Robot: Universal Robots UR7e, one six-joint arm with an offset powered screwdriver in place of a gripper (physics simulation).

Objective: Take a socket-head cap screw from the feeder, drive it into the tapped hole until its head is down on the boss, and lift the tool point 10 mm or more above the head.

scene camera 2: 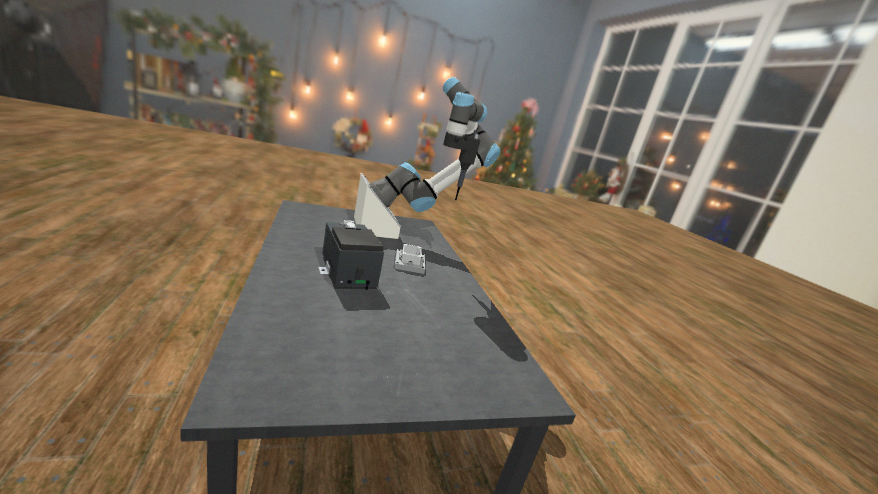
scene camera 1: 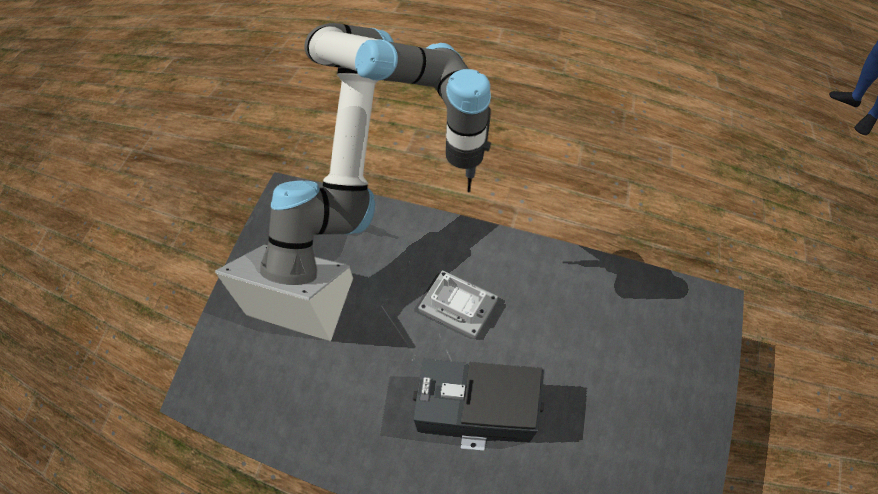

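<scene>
My screwdriver [scene camera 1: 469, 189] [scene camera 2: 456, 197] points down in scene camera 1, its thin bit high above the table's back part, behind the housing. In scene camera 2 it leans slightly. The bit touches nothing; whether a screw sits on its tip is too small to tell. The dark box-shaped feeder [scene camera 1: 503, 396] [scene camera 2: 359, 261] stands on the table, well below and in front of the tool. A light grey open housing [scene camera 1: 454, 313] [scene camera 2: 411, 253] sits on a flat base plate [scene camera 1: 485, 318] [scene camera 2: 410, 269] behind the feeder. The tapped hole, its boss and any screw cannot be made out.
The arm stands on a pale wedge-shaped pedestal [scene camera 1: 282, 310] [scene camera 2: 375, 215] at one end of the dark table [scene camera 1: 663, 368] [scene camera 2: 399, 380]. A small bracket [scene camera 1: 473, 447] [scene camera 2: 323, 270] juts from the feeder's side. A person's legs [scene camera 1: 866, 76] show at scene camera 1's right edge, beyond the table.
</scene>
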